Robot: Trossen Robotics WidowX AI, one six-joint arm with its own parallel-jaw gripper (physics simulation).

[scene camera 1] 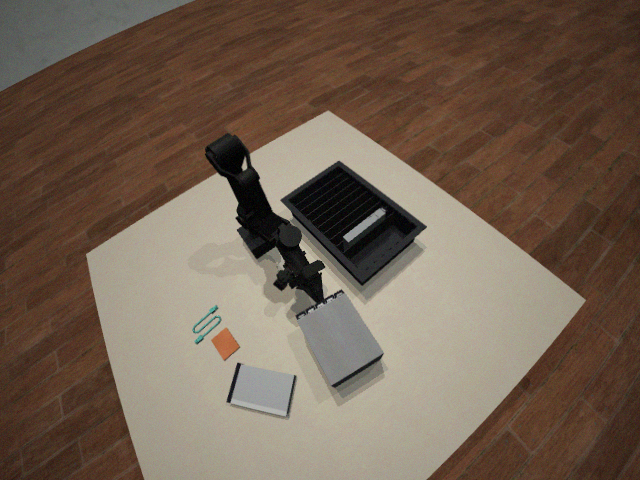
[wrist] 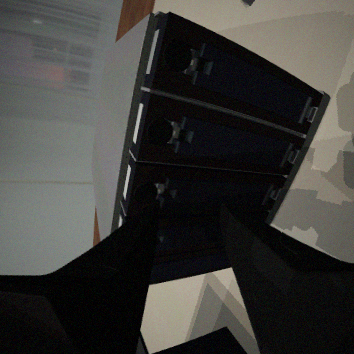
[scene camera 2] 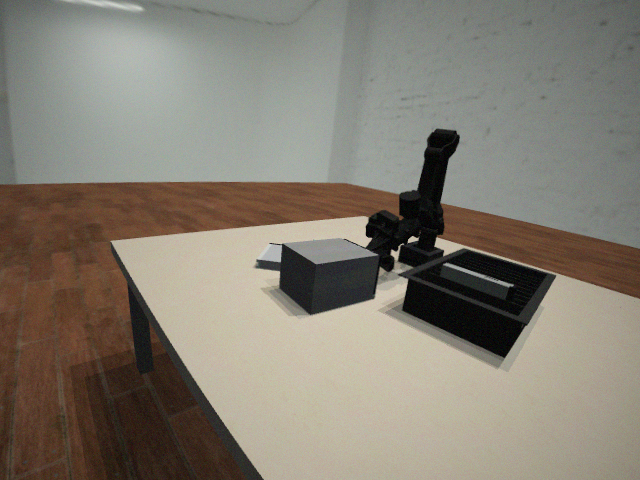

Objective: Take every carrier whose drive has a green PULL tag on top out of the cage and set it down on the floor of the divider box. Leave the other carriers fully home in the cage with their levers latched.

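Pixels of known places: gripper, fingertip midpoint: (scene camera 1: 320,302) (wrist: 188,211); arm's base, origin of the base link: (scene camera 1: 256,228) (scene camera 2: 425,247).
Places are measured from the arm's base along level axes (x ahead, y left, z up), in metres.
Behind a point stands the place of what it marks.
The grey cage (scene camera 1: 338,338) {x 0.477, y 0.007, z 0.058 m} (scene camera 2: 328,276) {x 0.534, y 0.079, z 0.025 m} (wrist: 112,115) {x 0.427, y -0.007, z 0.058 m} stands on the table. Its dark carrier fronts (wrist: 245,82) {x 0.362, y -0.037, z 0.014 m} with white labels, round knobs and levers show in the wrist view. The levers of the nearer fronts look flat; the lower fronts are dark and partly hidden by the fingers. No green PULL tag shows. My gripper (scene camera 1: 321,298) {x 0.361, y 0.028, z 0.027 m} (wrist: 188,211) {x 0.361, y 0.028, z 0.027 m} is partly open and empty, its fingers apart in front of the lower carrier fronts. One light grey carrier (scene camera 1: 364,225) {x 0.249, y 0.273, z 0.050 m} (scene camera 2: 478,281) {x 0.259, y 0.290, z 0.039 m} is in the divider box (scene camera 1: 418,227) {x 0.351, y 0.406, z 0.032 m} (scene camera 2: 465,299) {x 0.371, y 0.311, z 0.032 m}, on edge beside the row of dividers.
A flat grey, dark-edged unit (scene camera 1: 263,390) {x 0.454, y -0.233, z -0.034 m} (scene camera 2: 269,255) {x 0.490, y -0.227, z -0.034 m} lies beside the cage. An orange card (scene camera 1: 225,343) {x 0.268, y -0.275, z -0.055 m} and a teal cable (scene camera 1: 206,326) {x 0.180, y -0.305, z -0.057 m} lie on the table (scene camera 1: 465,310) {x 0.616, y 0.364, z -0.060 m} (scene camera 2: 310,403) {x 0.727, y 0.271, z -0.060 m}. The divider box stands close to the arm and the cage.
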